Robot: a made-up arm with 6 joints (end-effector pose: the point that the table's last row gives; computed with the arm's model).
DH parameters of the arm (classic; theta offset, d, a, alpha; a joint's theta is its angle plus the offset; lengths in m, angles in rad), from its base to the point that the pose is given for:
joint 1: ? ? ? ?
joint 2: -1.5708 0 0.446 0
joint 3: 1.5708 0.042 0 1.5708
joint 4: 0 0.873 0 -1.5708
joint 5: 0 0 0 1.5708
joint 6: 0 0.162 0 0
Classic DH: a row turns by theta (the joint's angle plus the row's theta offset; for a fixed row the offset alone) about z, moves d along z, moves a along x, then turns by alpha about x.
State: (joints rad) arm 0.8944 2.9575 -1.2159 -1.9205 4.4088 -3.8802
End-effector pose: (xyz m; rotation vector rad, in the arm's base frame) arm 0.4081 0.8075 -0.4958 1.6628 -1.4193 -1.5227
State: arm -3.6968 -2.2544 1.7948 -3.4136 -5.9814 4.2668
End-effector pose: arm 0.6876 -0.4912 0.7538 -0.7373 0.7764 -2.6769
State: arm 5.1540 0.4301 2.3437 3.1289 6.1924 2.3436
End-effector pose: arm 0.2704 -0.4741 -0.4301 0.4708 2.9290 -0.3421
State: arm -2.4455 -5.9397 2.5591 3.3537 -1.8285 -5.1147
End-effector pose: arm -0.1041 -0.1847 -0.2894 0.5224 1.6099 1.2492
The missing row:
joint 1: 0 0.135 0 -1.5708
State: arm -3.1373 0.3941 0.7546 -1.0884 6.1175 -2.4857
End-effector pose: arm -1.1080 -0.0704 0.9812 0.3594 -1.0203 -0.3022
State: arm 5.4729 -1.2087 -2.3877 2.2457 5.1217 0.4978
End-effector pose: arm -0.1148 0.0132 -0.5900 2.3101 -0.7501 -0.9661
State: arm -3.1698 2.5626 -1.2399 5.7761 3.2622 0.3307
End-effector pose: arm -0.9313 -0.0252 -0.0469 -1.8592 0.9137 -1.6747
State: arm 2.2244 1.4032 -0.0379 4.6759 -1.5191 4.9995
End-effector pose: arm -0.9545 0.9112 0.3835 0.4132 -1.5673 0.5237
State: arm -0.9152 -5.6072 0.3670 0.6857 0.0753 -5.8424
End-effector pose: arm 0.7573 -0.9031 0.9958 0.9179 0.6139 0.2144
